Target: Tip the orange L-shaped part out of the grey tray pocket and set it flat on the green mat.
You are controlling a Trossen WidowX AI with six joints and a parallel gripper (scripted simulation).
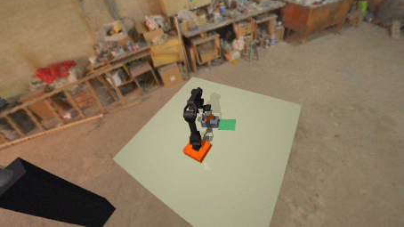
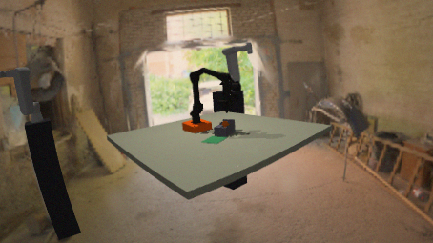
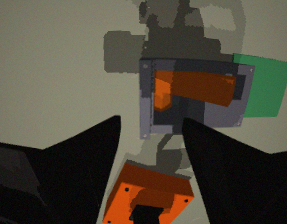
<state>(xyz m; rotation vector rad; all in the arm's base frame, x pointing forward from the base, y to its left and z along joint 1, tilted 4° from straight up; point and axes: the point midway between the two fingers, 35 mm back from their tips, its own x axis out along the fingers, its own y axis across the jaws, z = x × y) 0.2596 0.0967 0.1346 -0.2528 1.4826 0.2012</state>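
The orange L-shaped part lies 100 mm below my gripper tip, 40 mm to the right of it and 10 mm ahead of it. Also, from my gripper tip: green mat 210 mm to the right, 160 mm below, 70 mm ahead.
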